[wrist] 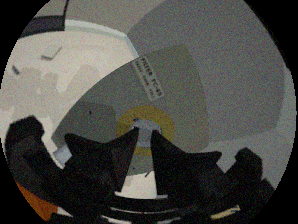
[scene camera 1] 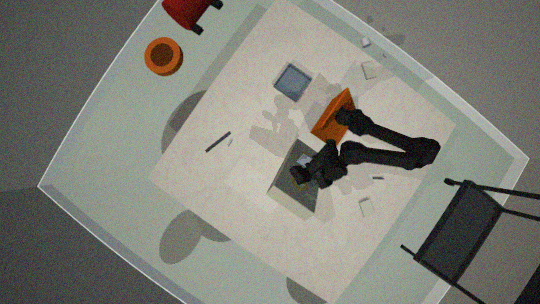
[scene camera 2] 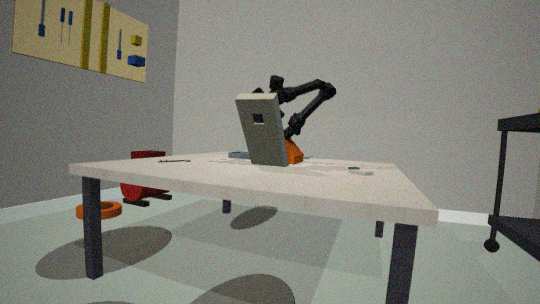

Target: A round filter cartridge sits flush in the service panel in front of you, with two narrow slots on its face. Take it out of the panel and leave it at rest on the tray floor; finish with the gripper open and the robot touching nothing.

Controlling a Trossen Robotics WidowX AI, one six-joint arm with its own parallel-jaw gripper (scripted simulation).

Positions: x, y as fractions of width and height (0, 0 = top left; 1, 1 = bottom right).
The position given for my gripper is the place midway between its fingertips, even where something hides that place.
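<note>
My gripper (scene camera 1: 0.55, 0.61), (wrist: 0.49, 0.58). Grey service panel (scene camera 2: 0.48, 0.37), (wrist: 0.55, 0.39).
</note>
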